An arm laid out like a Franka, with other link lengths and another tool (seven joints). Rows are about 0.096 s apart.
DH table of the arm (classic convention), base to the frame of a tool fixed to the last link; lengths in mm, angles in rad. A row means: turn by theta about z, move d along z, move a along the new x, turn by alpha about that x. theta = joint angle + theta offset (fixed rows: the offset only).
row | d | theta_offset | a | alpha
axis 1 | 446.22 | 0.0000 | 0.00 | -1.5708
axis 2 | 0.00 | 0.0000 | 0.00 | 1.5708
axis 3 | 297.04 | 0.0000 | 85.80 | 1.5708
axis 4 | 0.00 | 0.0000 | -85.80 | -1.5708
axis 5 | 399.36 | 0.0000 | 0.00 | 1.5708
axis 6 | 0.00 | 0.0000 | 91.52 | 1.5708
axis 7 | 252.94 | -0.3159 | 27.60 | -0.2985
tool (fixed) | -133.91 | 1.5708 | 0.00 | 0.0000
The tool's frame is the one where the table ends.
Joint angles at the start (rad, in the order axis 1, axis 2, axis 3, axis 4, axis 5, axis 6, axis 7): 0.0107 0.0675 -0.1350 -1.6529 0.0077 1.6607 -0.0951
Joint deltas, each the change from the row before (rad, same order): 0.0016 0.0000 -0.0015 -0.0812 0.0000 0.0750 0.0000; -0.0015 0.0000 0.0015 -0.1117 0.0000 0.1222 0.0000; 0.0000 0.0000 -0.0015 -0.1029 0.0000 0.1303 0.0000; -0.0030 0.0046 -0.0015 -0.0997 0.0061 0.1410 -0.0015; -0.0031 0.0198 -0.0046 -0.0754 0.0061 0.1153 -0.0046; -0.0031 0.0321 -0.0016 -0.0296 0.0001 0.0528 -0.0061
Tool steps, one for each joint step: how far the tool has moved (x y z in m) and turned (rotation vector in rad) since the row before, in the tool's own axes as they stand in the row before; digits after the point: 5 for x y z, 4 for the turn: -0.00895 -0.00167 0.03248 -0.0056 -0.0023 -0.0012; -0.01233 -0.00067 0.04281 0.0089 0.0043 0.0036; -0.01097 0.00220 0.03729 0.0232 0.0112 0.0095; -0.01045 0.00538 0.03613 0.0318 0.0109 0.0169; -0.00872 0.00777 0.03484 0.0159 0.0075 0.0129; -0.00675 0.00492 0.02635 -0.0093 0.0016 -0.0039
